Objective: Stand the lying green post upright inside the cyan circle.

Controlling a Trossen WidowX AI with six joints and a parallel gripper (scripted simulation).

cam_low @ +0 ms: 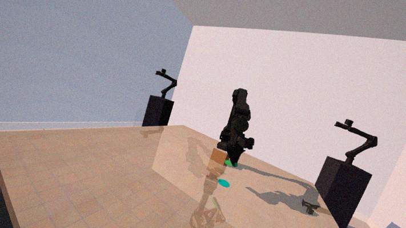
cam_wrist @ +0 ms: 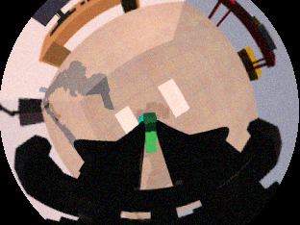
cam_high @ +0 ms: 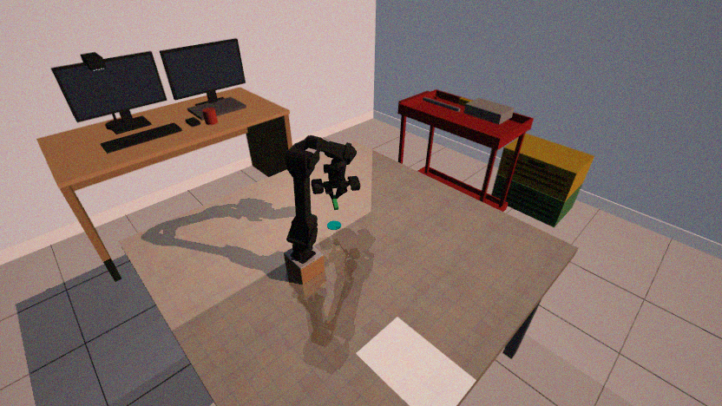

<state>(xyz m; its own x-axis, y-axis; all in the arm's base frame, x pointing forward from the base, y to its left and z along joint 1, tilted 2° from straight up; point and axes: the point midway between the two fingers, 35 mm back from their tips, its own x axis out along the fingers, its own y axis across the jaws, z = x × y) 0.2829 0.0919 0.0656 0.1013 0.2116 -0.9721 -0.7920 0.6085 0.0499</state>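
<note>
My gripper tip is now 2 cm past the cyan circle, 2 cm to the left of it and 12 cm above it. Also, from my gripper tip: green post 1 cm behind, 1 cm to the right, 1 cm below.
</note>
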